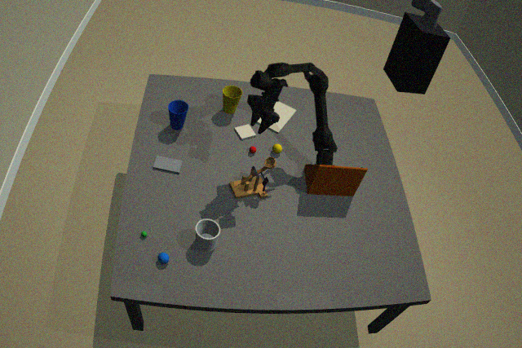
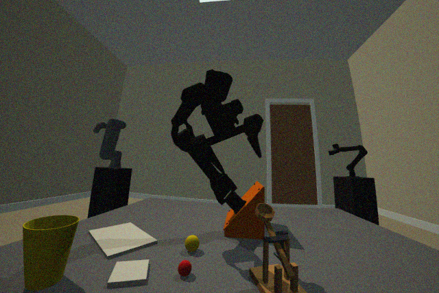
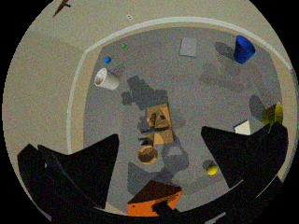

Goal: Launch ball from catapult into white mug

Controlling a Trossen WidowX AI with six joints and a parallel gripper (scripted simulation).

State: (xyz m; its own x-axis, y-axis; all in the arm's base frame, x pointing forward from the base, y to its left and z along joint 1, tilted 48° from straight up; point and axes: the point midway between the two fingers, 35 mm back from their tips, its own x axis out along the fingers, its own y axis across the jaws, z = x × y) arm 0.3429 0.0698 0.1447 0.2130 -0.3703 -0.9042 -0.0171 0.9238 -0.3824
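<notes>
The wooden catapult lies 190 mm below my gripper tip, 90 mm to the left of it and 40 mm behind it. The rest, counted from my gripper tip: yellow ball 240 mm below, 170 mm behind, 120 mm to the right; then grey tile 330 mm ahead, 260 mm below, 50 mm to the right; then red ball 250 mm below, 120 mm to the right, 50 mm behind.
</notes>
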